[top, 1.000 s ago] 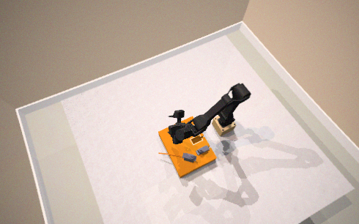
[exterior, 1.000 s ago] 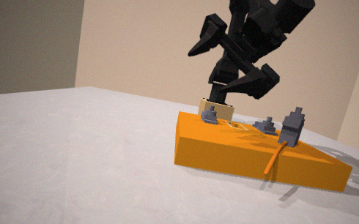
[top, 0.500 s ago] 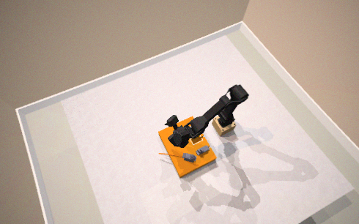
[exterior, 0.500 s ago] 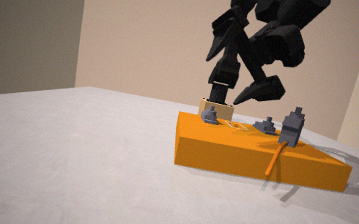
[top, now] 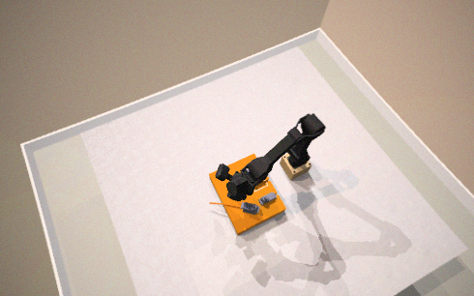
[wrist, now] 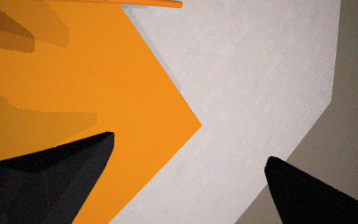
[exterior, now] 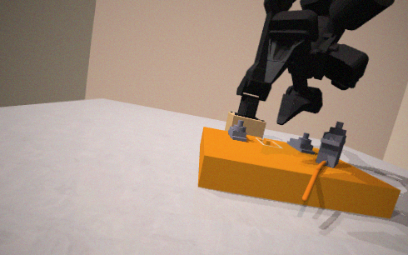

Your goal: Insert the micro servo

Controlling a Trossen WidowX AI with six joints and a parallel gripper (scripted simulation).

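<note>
Now: gripper tip 40 mm past the orange deck, 60 mm to the right of it and 110 mm above it.
</note>
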